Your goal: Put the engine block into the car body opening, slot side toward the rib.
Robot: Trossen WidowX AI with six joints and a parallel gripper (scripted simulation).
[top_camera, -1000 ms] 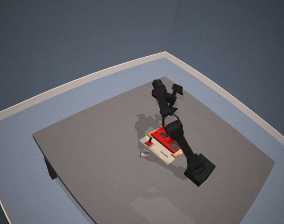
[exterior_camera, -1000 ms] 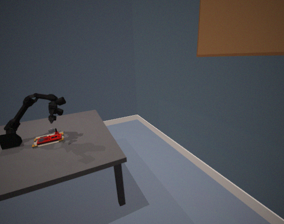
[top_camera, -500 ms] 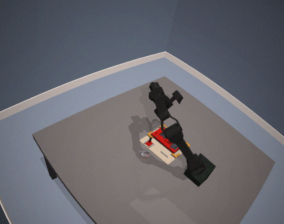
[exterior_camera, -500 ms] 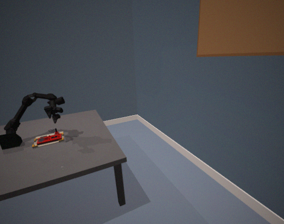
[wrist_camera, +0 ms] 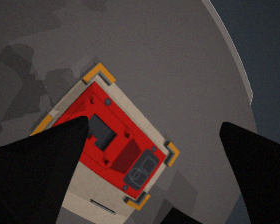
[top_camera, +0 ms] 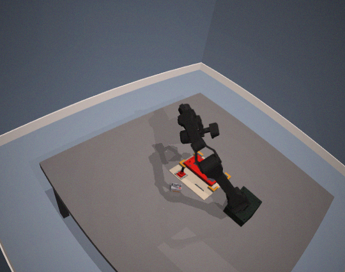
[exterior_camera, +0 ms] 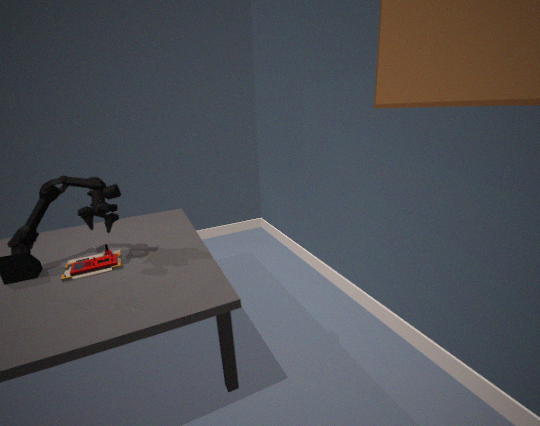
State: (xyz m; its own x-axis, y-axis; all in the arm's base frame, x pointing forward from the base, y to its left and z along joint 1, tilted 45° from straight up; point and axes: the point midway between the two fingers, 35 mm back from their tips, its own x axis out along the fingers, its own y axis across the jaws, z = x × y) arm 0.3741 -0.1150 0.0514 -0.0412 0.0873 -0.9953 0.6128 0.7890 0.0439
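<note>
The grey engine block lies 7 cm behind my gripper tip, 21 cm to the left of it and 17 cm below it. From my gripper tip the other things lie so: beige base plate (6 cm behind, 2 cm to the left, 17 cm below).
</note>
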